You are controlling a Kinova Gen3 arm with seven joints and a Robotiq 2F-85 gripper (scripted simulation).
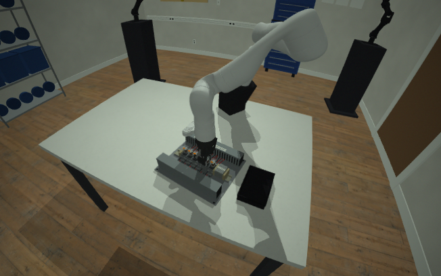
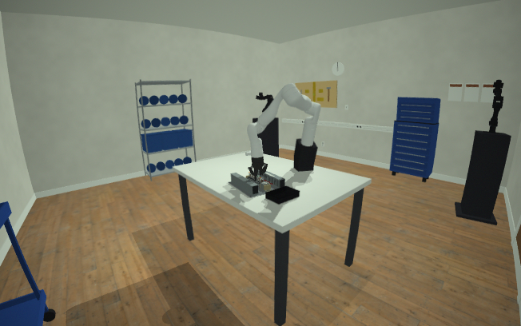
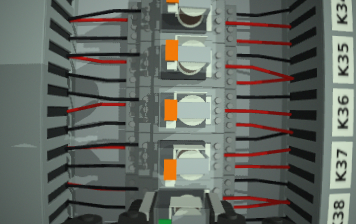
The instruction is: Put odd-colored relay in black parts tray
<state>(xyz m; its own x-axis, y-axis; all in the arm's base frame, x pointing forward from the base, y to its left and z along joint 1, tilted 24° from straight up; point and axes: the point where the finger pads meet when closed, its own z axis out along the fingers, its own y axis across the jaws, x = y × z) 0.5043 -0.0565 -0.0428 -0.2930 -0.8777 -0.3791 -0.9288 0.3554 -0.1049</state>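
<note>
Right now the relay is 10 mm below my hand. Also, from my hand: grey relay panel: 30 mm to the right, 30 mm below, 10 mm behind; then black parts tray: 220 mm to the left, 50 mm ahead, 40 mm below.
</note>
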